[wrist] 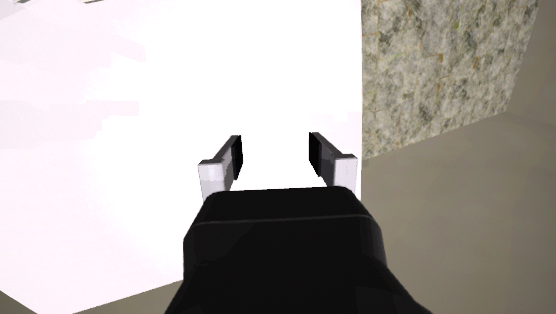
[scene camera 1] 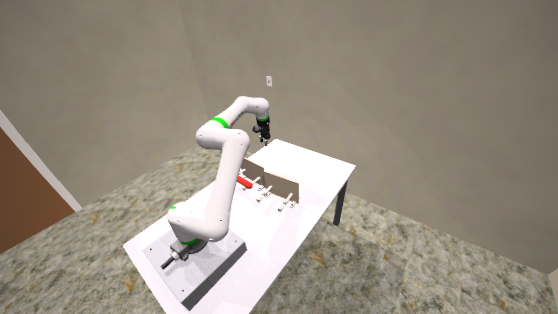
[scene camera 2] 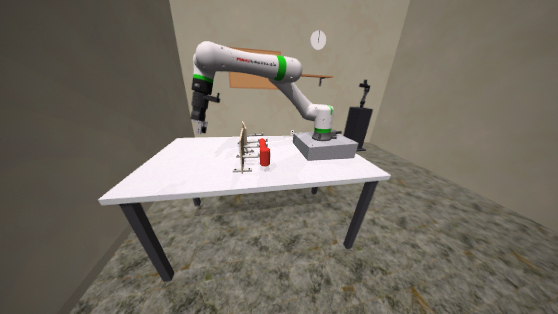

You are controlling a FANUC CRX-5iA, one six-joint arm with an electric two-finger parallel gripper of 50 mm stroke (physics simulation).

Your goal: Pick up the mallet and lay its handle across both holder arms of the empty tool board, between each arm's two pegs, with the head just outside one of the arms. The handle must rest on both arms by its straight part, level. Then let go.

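Frame: origin at the arm's base, x ahead, y left, z up, level; metres.
Seen in the pictures: gripper, between the fingertips: (wrist: 275, 147) (scene camera 1: 264, 143) (scene camera 2: 201, 133); arm's base, origin of its link: (scene camera 1: 194, 241) (scene camera 2: 321, 138).
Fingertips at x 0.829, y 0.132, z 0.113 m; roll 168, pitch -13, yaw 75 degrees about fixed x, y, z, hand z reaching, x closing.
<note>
Pixels of each thing's middle, then the offset from my fingertips to it. Level surfaces: height alone.
- mallet, middle of its body: (scene camera 2: 263, 148) (scene camera 1: 237, 178) dx -0.337, dy +0.009, dz -0.108 m
- left board, middle of its body: (scene camera 2: 251, 148) (scene camera 1: 247, 175) dx -0.267, dy -0.024, dz -0.119 m
- right board, middle of its body: (scene camera 1: 277, 192) (scene camera 2: 251, 136) dx -0.302, dy -0.309, dz -0.124 m
- white table, height of its surface: dz -0.218 m
My gripper (scene camera 1: 266, 143) (scene camera 2: 201, 131) (wrist: 275, 147) is open and empty, high above the table end beyond the boards. A red tool, apparently the mallet (scene camera 1: 245, 182) (scene camera 2: 264, 156), is in front of the left board (scene camera 1: 255, 166), well away from my fingers. Its blocky end faces scene camera 2; in scene camera 1 my arm covers part of it. It seems to be at the height of that board's holder arms, but its exact contact is too small to tell. The right board (scene camera 1: 282, 187) has bare holder arms with small pegs. The mallet does not show in the wrist view.
The white table (scene camera 1: 320, 167) (scene camera 2: 165, 172) (wrist: 165, 225) carries the boards and my grey base block (scene camera 1: 220, 272) (scene camera 2: 330, 151). The two boards stand upright side by side, their arms toward my base. The table's edge runs right of my fingers in the wrist view.
</note>
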